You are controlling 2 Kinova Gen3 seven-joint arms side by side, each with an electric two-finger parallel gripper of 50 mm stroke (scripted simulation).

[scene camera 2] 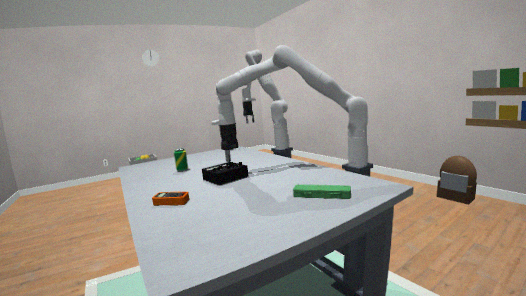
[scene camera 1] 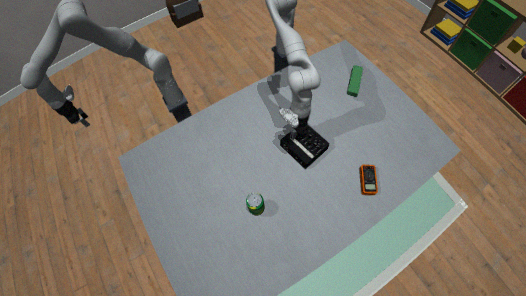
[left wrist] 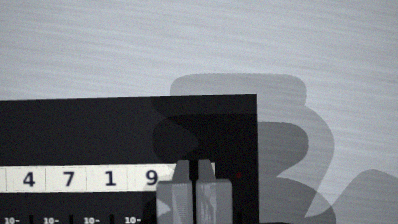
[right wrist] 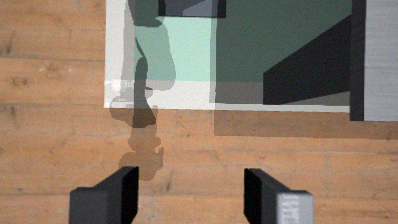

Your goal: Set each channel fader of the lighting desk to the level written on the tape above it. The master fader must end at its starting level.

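Green block in sight. My left gripper and my right gripper, visible too.
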